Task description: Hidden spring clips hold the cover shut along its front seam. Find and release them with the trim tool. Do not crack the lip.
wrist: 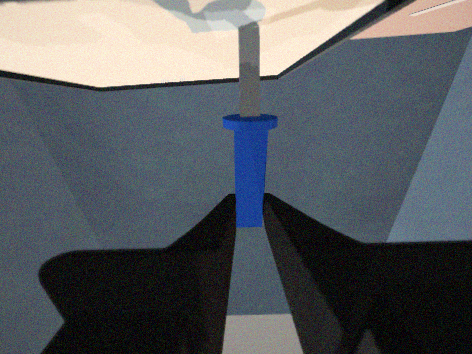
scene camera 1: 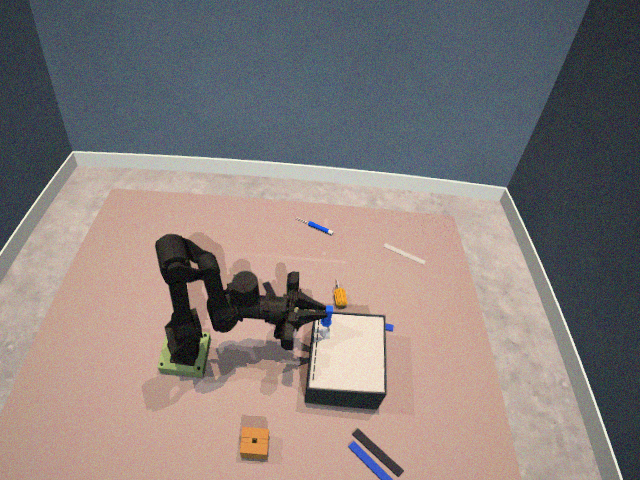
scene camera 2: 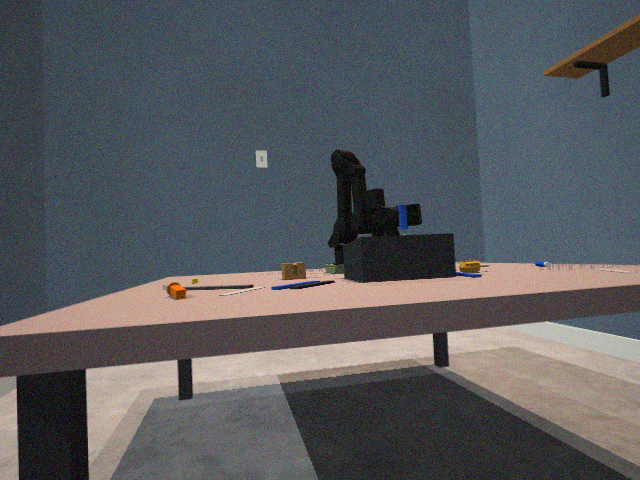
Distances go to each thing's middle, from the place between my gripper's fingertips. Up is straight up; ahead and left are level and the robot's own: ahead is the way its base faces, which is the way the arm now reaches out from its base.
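Labels:
There is the cover (scene camera 1: 351, 356), and my hand is 90 mm above it, 50 mm to the left of it and 60 mm short of it. As for the orange block (scene camera 1: 254, 444), I find it 150 mm below my hand, 140 mm behind it and 280 mm to the right of it.

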